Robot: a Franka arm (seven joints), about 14 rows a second.
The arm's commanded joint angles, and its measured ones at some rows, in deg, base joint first. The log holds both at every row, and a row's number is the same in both.
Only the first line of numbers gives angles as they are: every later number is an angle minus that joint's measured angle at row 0.
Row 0, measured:
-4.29 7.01 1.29 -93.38 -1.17 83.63 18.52
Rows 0 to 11, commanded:
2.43 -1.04 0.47 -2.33 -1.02 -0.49 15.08
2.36 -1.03 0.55 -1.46 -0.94 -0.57 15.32
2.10 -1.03 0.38 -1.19 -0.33 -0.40 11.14
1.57 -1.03 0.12 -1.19 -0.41 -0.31 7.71
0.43 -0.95 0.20 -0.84 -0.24 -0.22 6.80
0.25 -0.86 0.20 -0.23 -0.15 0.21 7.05
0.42 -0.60 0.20 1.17 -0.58 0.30 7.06
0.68 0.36 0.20 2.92 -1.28 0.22 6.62
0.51 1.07 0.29 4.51 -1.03 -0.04 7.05
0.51 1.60 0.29 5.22 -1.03 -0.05 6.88
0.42 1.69 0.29 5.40 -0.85 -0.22 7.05
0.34 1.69 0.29 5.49 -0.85 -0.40 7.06
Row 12, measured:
0.81 0.17 -0.15 3.14 -0.22 0.74 7.52
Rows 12 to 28, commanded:
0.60 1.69 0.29 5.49 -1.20 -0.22 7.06
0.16 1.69 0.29 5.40 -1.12 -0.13 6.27
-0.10 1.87 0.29 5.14 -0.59 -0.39 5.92
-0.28 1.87 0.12 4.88 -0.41 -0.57 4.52
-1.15 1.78 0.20 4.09 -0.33 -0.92 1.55
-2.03 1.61 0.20 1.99 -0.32 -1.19 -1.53
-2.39 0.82 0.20 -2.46 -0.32 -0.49 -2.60
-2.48 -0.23 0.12 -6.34 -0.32 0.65 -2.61
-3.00 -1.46 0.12 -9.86 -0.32 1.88 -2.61
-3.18 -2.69 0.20 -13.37 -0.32 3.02 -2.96
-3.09 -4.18 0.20 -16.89 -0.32 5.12 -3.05
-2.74 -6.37 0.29 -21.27 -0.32 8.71 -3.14
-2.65 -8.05 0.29 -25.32 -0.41 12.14 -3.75
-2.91 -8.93 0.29 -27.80 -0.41 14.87 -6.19
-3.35 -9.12 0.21 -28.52 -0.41 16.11 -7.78
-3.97 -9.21 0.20 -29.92 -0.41 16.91 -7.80
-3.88 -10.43 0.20 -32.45 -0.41 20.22 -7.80
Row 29, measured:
-2.64 -6.44 -0.27 -26.94 -0.22 15.94 -6.19
